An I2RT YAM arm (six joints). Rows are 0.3 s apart.
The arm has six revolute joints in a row. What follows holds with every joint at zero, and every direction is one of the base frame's.
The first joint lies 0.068 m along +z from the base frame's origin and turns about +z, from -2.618 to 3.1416 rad.
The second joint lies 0.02 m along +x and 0.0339 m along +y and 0.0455 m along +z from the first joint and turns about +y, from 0 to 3.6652 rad.
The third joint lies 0.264 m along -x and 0.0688 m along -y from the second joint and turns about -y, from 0 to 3.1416 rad.
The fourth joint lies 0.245 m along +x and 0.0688 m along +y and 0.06 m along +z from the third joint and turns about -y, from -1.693 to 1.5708 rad.
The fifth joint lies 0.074 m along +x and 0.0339 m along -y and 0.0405 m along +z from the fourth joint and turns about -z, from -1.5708 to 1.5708 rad.
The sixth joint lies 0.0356 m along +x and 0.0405 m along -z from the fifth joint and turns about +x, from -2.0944 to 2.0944 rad.
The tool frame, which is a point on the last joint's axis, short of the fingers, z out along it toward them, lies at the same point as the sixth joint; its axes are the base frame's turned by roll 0, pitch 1.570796 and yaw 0 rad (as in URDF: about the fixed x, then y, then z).
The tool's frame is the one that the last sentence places.
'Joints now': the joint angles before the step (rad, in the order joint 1, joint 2, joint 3, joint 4, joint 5, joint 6). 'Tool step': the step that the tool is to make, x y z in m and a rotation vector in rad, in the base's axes. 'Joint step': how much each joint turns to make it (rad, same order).
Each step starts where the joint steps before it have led.
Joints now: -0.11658 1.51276 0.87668 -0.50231 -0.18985 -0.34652
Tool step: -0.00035 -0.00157 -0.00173 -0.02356 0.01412 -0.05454
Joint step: -0.00001 0.00281 -0.00284 0.00097 0.04550 0.03967
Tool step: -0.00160 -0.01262 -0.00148 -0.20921 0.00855 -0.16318
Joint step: -0.01328 -0.00381 -0.01295 0.02732 0.25253 0.04748
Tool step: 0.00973 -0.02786 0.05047 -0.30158 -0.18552 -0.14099
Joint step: -0.05740 -0.07423 0.07613 0.10039 0.27079 -0.07614
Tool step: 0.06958 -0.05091 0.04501 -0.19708 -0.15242 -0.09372
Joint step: -0.08884 0.22465 0.32057 0.14950 0.11090 -0.12201
